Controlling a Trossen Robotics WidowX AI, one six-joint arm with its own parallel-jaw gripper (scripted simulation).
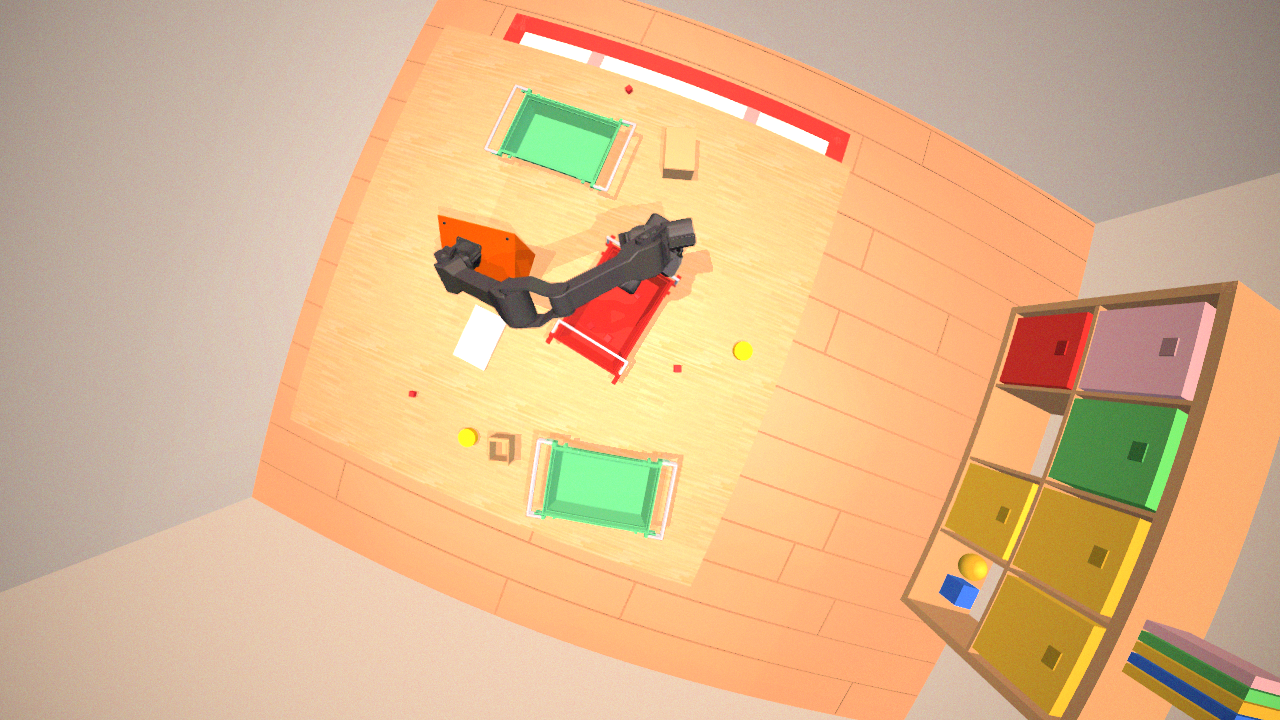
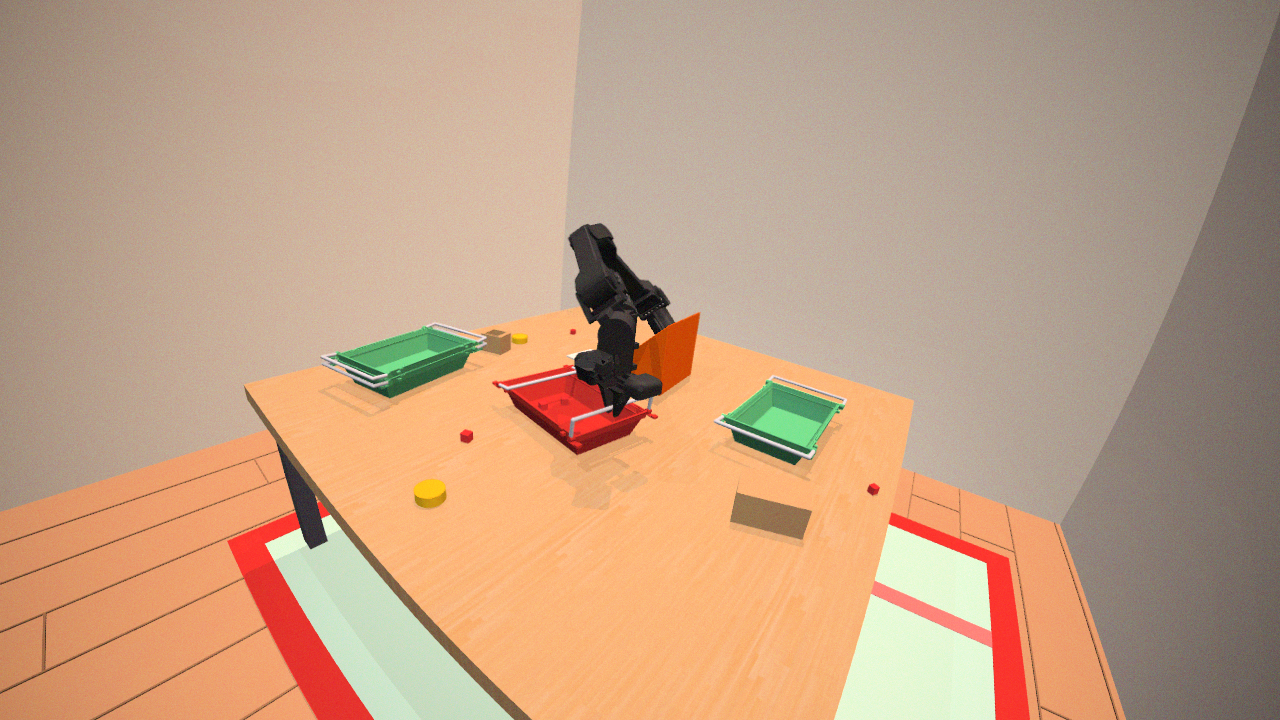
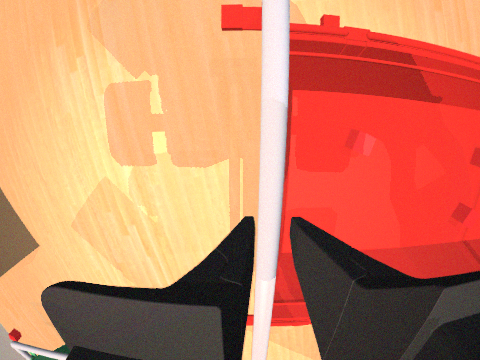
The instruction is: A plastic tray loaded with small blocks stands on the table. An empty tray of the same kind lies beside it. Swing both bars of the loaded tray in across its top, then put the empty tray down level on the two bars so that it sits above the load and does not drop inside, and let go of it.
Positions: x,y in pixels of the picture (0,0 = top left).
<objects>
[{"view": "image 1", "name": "my gripper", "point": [642,261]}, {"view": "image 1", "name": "white sheet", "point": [484,329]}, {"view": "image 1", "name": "hollow wooden cube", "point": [501,449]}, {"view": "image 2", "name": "my gripper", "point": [612,414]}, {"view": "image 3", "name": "my gripper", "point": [271,225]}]
</objects>
